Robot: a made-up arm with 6 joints.
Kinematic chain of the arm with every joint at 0, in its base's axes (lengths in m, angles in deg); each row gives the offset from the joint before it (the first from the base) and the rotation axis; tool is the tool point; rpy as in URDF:
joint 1: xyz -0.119 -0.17 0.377 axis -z
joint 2: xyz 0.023 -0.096 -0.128 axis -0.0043 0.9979 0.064
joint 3: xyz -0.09 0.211 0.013 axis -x
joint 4: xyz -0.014 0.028 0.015 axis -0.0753 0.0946 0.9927
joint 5: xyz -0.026 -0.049 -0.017 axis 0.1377 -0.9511 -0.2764
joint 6: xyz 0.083 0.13 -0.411 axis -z
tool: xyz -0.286 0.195 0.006 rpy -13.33 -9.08 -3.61
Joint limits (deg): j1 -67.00..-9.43 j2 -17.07..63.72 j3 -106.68..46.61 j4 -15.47..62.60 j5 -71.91..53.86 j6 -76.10..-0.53
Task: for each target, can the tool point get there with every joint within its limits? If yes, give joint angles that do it. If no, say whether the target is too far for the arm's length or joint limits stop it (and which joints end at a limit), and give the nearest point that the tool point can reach.
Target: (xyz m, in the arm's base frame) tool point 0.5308 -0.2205 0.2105
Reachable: no: joint limits stop it (at a limit: joint 1, joint 2, joint 4, joint 5, joint 6) | nearest point 0.2402 -0.2113 0.3013 | short by 0.305 m
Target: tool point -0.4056 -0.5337 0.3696
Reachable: yes | joints -15.56 29.98 28.90 44.39 -18.30 -39.98
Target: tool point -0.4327 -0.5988 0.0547
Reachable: yes | joints -60.77 21.74 -73.67 54.91 -44.20 -23.74
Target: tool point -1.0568 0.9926 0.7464
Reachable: no: too far | nearest point -0.5569 0.3410 0.4920 | short by 0.860 m
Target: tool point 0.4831 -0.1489 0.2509
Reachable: no: joint limits stop it (at a limit: joint 1, joint 2, joint 4, joint 5, joint 6) | nearest point 0.2458 -0.1675 0.3231 | short by 0.249 m
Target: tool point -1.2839 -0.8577 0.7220
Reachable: no: too far | nearest point -0.7080 -0.5009 0.4900 | short by 0.716 m
